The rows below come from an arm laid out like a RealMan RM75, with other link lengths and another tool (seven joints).
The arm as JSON. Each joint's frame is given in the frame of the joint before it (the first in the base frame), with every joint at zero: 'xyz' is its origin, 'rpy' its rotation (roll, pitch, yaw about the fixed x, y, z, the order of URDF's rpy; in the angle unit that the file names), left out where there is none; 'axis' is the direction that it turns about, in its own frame. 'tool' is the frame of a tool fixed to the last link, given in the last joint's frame.
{
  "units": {
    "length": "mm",
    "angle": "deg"
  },
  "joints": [
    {
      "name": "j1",
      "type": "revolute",
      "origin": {
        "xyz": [
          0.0,
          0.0,
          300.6
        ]
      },
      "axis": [
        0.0,
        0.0,
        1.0
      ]
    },
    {
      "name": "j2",
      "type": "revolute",
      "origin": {
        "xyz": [
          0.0,
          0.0,
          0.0
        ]
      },
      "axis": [
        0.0,
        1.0,
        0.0
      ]
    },
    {
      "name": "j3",
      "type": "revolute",
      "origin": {
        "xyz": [
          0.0,
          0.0,
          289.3
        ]
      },
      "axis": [
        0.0,
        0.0,
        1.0
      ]
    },
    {
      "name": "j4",
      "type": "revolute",
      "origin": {
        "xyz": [
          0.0,
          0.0,
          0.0
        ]
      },
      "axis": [
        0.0,
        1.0,
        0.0
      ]
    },
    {
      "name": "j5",
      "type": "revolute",
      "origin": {
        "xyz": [
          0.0,
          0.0,
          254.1
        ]
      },
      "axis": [
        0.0,
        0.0,
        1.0
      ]
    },
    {
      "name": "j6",
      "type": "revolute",
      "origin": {
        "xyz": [
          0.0,
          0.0,
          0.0
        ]
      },
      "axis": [
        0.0,
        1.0,
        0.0
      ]
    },
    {
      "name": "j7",
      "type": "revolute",
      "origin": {
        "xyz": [
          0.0,
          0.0,
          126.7
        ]
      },
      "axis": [
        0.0,
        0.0,
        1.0
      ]
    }
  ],
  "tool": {
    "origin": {
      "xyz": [
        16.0,
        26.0,
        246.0
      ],
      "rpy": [
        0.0,
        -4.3,
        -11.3
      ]
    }
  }
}
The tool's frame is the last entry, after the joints.
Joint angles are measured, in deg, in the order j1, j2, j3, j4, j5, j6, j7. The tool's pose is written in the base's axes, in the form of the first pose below.
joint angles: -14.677, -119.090, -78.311, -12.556, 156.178, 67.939, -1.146
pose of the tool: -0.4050, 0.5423, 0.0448, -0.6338, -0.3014, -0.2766, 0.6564
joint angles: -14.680, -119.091, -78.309, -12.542, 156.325, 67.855, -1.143
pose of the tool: -0.4050, 0.5423, 0.0436, -0.6349, -0.3014, -0.2758, 0.6557
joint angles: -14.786, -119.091, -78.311, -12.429, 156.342, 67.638, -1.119
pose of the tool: -0.4060, 0.5428, 0.0425, -0.6357, -0.3025, -0.2741, 0.6552
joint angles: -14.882, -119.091, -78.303, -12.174, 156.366, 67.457, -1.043
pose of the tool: -0.4079, 0.5428, 0.0409, -0.6367, -0.3035, -0.2711, 0.6549
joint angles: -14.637, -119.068, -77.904, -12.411, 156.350, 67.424, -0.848
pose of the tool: -0.4073, 0.5417, 0.0390, -0.6389, -0.3023, -0.2698, 0.6539
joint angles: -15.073, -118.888, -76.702, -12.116, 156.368, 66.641, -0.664
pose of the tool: -0.4062, 0.5438, 0.0292, -0.6497, -0.3011, -0.2625, 0.6467
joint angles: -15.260, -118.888, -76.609, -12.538, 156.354, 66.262, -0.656
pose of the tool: -0.4028, 0.5466, 0.0282, -0.6508, -0.3006, -0.2645, 0.6451
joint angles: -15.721, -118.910, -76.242, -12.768, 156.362, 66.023, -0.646
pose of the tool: -0.3964, 0.5504, 0.0252, -0.6546, -0.2978, -0.2671, 0.6415
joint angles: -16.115, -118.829, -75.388, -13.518, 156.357, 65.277, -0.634
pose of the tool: -0.3880, 0.5553, 0.0194, -0.6614, -0.2949, -0.2695, 0.6348
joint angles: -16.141, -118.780, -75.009, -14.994, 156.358, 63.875, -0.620
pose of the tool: -0.3820, 0.5603, 0.0154, -0.6644, -0.2964, -0.2719, 0.6298
